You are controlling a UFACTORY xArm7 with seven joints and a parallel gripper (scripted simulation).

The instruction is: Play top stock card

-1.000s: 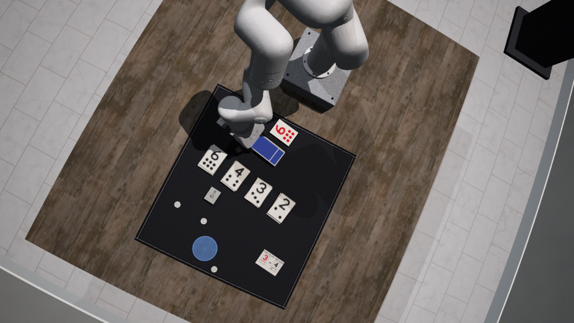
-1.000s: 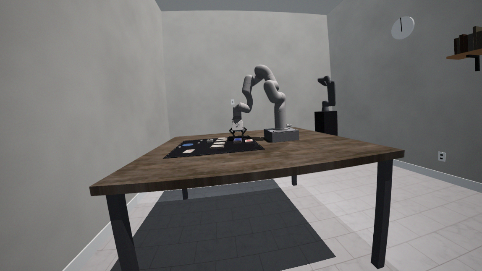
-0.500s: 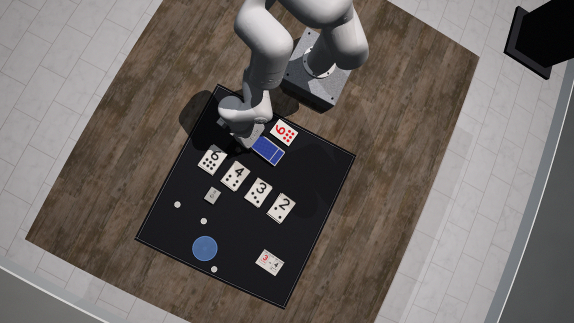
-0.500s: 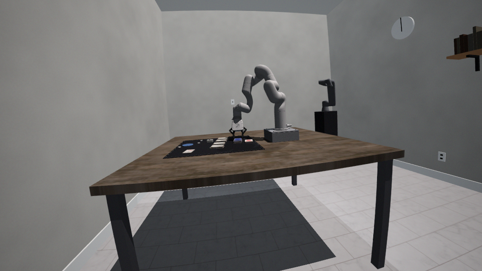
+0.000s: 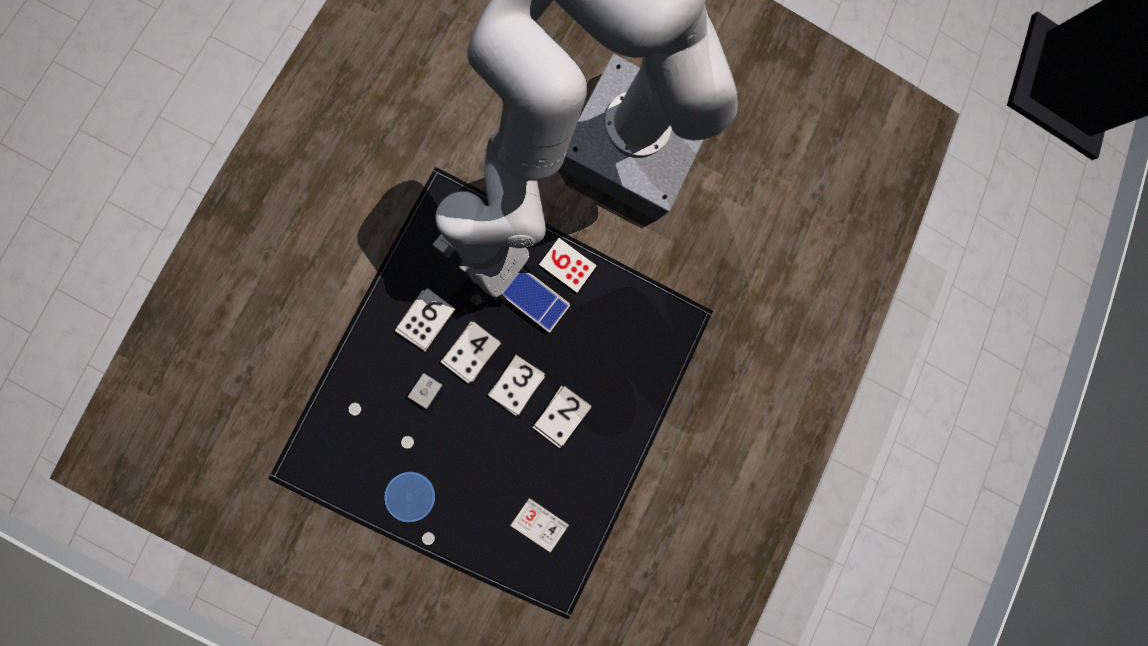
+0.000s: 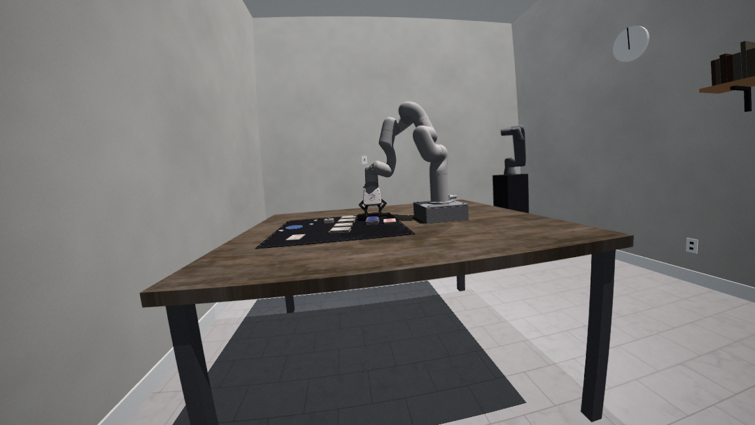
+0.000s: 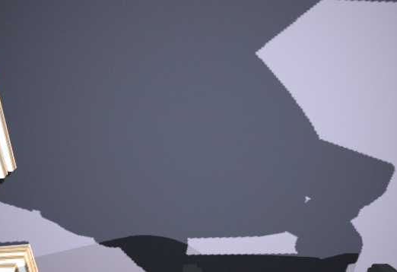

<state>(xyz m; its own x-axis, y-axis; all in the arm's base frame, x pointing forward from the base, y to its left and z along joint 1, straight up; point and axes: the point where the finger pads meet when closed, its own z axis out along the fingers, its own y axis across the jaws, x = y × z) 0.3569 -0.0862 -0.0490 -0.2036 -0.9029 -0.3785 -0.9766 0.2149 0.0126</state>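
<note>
Right now my hand is 15 cm short of the black 4 card, 2 cm above it and 1 cm to the left of it. From my hand the other things lie so: black 3 card: 17 cm ahead, 9 cm to the left, 2 cm below; black 2 card: 19 cm to the left, 18 cm ahead, 2 cm below; black mat: 19 cm ahead, 7 cm to the left, 4 cm below.
</note>
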